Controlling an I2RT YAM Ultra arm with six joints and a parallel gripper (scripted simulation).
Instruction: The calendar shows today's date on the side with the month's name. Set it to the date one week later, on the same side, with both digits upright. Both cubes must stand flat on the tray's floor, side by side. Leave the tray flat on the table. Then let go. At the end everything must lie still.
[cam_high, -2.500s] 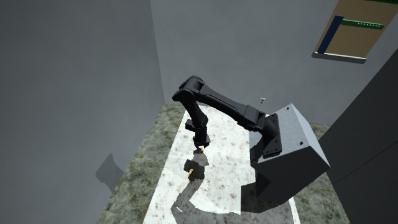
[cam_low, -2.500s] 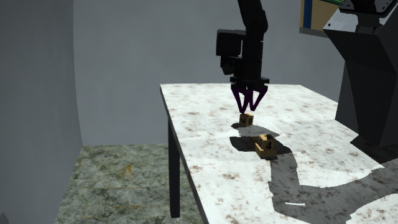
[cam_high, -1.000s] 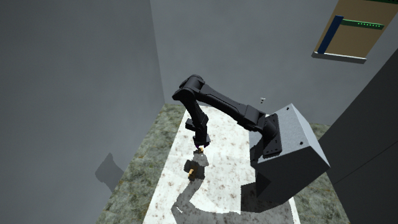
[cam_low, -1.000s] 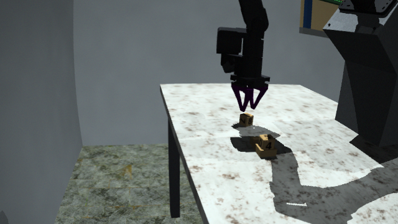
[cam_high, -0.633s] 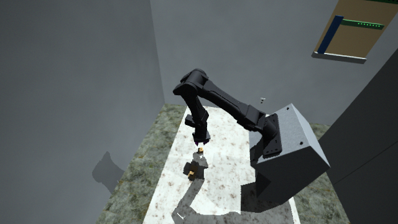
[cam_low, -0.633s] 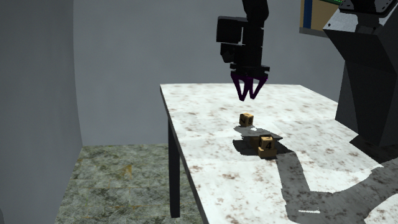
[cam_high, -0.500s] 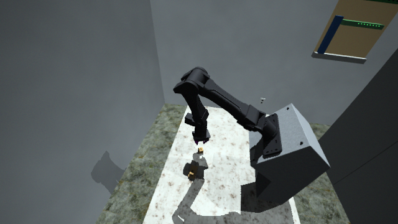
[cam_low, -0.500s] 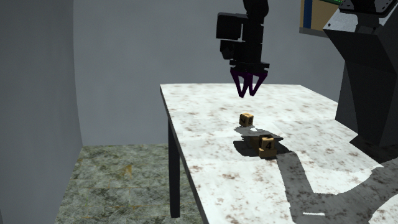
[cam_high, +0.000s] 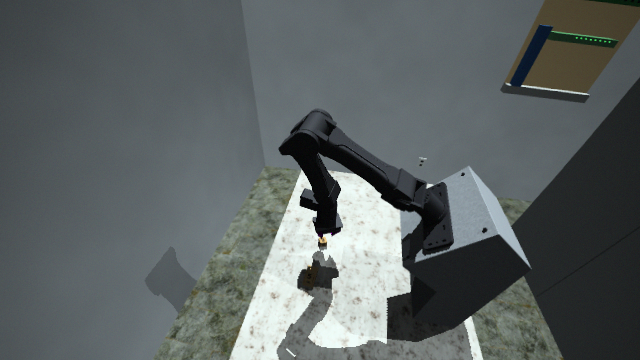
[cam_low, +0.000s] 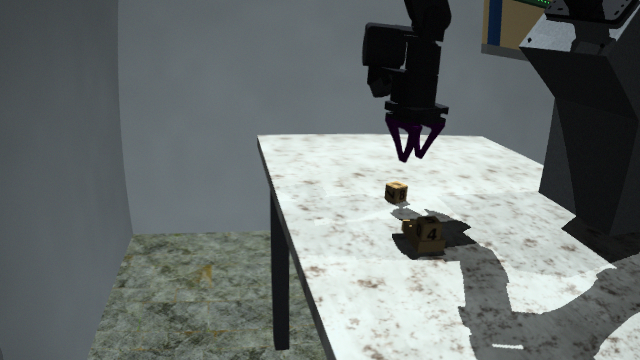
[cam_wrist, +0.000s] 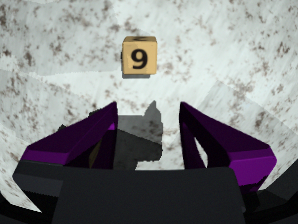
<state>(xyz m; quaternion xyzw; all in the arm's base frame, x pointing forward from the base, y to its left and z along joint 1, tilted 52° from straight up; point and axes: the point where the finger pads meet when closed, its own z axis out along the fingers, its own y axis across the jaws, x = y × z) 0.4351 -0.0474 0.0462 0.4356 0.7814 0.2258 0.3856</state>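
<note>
Now: hand 7 cm above the wooden digit cube, 2 cm short of it and 1 cm to the left of it.
</note>
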